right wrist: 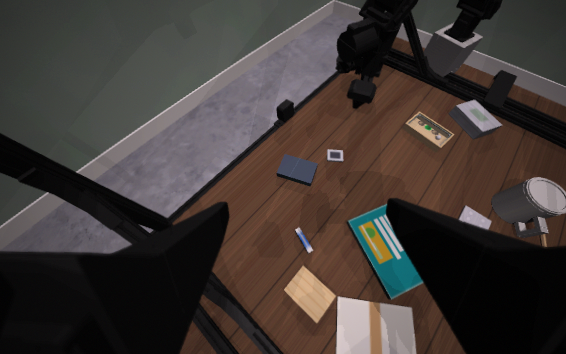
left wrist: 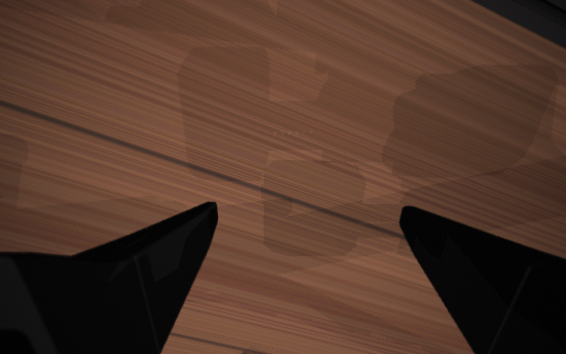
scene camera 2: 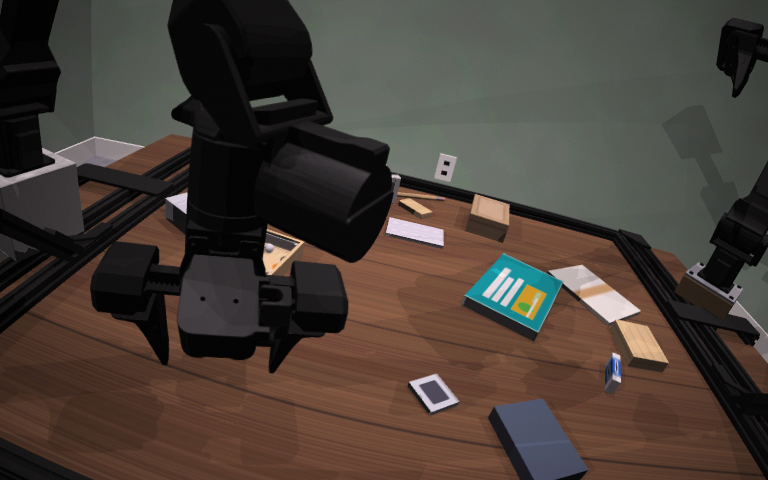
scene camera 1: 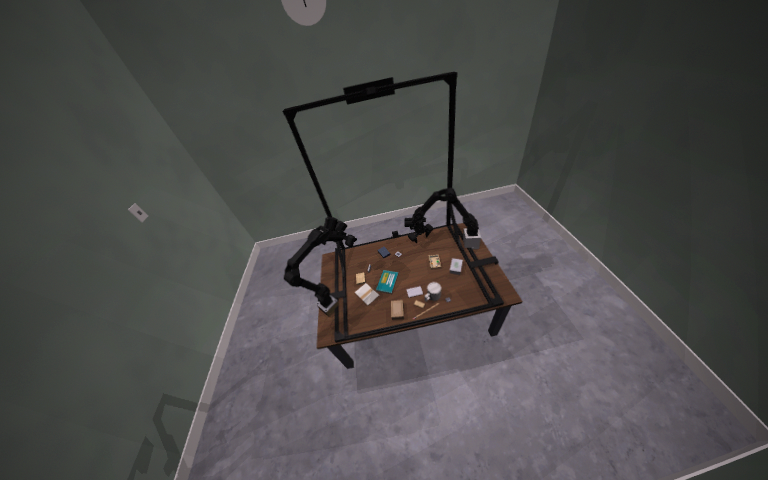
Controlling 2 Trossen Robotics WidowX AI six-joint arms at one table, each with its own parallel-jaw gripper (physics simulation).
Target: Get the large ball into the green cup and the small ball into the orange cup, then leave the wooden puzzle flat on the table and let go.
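Frame: origin at the left arm's base, x ahead, y down, z left, level; centimetres.
Seen in the pictures: left gripper, fingertip midpoint: [left wrist: 308,212] [scene camera 2: 218,366] [scene camera 1: 421,240]; right gripper, fingertip midpoint: [right wrist: 306,207]; left arm's base, link origin: [right wrist: 458,34] [scene camera 2: 19,163] [scene camera 1: 472,232]; right arm's base, link origin: [scene camera 2: 715,280] [scene camera 1: 326,302].
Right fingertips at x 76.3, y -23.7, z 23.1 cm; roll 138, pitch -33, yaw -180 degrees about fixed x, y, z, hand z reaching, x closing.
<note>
Pixels of each thing's top centre, then the offset from my right fingertips to it. "*": a spot on its surface instead.
- wooden puzzle, top centre: [scene camera 2: 262,251] [right wrist: 429,128] [scene camera 1: 434,260] dy +33.0, dx -49.6, dz -6.6 cm
- silvery ball, top centre: [scene camera 2: 269,244] dy +33.6, dx -50.6, dz -3.6 cm
- white-topped box, top centre: [right wrist: 478,114] [scene camera 1: 456,264] dy +31.8, dx -63.6, dz -1.8 cm
- grey mug, surface spot: [right wrist: 515,202] * dy +29.8, dx -44.5, dz +17.3 cm
- teal box, top centre: [scene camera 2: 519,287] [right wrist: 389,246] [scene camera 1: 387,280] dy +33.7, dx -17.7, dz +9.0 cm
- navy box, top centre: [scene camera 2: 540,437] [right wrist: 297,168] [scene camera 1: 383,251] dy +33.4, dx -12.6, dz -17.4 cm
- small framed square, surface spot: [scene camera 2: 433,393] * dy +34.6, dx -23.6, dz -15.6 cm
- wooden box, top centre: [scene camera 2: 491,208] [scene camera 1: 397,308] dy +31.7, dx -25.9, dz +30.2 cm
The wooden puzzle [scene camera 1: 434,267] [scene camera 2: 291,261] [right wrist: 420,136] lies flat on the table, partly hidden behind the left arm in scene camera 2. Its green cup [right wrist: 428,127] shows in the right wrist view, and orange [scene camera 2: 275,266] shows inside it in scene camera 2. A silvery ball [scene camera 2: 269,247] is inside near the far end; its size is unclear, and I cannot make out the other ball. My left gripper [scene camera 1: 421,234] [scene camera 2: 218,367] [left wrist: 308,212] is open and empty above the table, apart from the puzzle. My right gripper [scene camera 1: 350,241] [right wrist: 306,207] is open and empty, high up.
A white-topped box [scene camera 1: 456,264] [right wrist: 475,117] stands beside the puzzle. A grey mug [scene camera 1: 434,291] [right wrist: 515,202], teal box [scene camera 2: 509,294], navy box [scene camera 2: 535,438], small framed square [scene camera 2: 433,393] and wooden box [scene camera 2: 488,217] are on the table. Black rails [scene camera 1: 421,325] run along its edges.
</note>
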